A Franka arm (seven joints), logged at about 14 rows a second.
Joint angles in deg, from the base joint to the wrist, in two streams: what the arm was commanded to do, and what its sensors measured. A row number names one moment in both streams.
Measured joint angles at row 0:
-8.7 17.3 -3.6 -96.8 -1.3 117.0 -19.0
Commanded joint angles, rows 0 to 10:
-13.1 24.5 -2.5 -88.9 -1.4 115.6 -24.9
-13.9 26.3 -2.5 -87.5 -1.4 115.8 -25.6
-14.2 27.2 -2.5 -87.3 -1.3 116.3 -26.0
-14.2 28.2 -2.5 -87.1 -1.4 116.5 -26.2
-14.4 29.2 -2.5 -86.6 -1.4 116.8 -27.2
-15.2 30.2 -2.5 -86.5 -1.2 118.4 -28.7
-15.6 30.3 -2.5 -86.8 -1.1 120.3 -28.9
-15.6 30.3 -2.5 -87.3 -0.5 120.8 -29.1
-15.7 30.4 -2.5 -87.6 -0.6 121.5 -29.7
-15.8 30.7 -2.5 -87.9 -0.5 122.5 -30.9
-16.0 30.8 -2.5 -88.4 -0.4 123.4 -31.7
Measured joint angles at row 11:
-14.8 30.1 -3.5 -88.7 -1.2 121.7 -29.4
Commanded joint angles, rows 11 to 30:
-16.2 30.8 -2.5 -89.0 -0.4 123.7 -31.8
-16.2 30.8 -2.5 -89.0 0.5 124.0 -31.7
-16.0 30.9 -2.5 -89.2 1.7 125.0 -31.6
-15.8 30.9 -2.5 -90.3 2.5 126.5 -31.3
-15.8 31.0 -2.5 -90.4 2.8 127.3 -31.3
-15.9 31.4 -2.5 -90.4 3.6 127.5 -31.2
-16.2 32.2 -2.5 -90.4 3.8 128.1 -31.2
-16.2 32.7 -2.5 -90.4 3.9 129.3 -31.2
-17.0 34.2 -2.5 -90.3 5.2 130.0 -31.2
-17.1 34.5 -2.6 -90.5 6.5 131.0 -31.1
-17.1 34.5 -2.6 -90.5 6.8 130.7 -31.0
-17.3 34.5 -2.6 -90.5 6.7 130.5 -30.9
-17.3 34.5 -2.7 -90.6 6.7 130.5 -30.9
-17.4 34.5 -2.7 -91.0 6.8 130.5 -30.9
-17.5 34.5 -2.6 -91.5 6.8 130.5 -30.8
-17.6 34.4 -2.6 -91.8 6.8 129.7 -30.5
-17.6 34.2 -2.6 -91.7 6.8 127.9 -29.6
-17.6 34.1 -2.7 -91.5 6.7 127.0 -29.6
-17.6 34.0 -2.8 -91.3 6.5 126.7 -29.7
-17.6 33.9 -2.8 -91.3 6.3 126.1 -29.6
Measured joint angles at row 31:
-16.8 34.6 -3.5 -90.3 5.4 128.3 -29.8
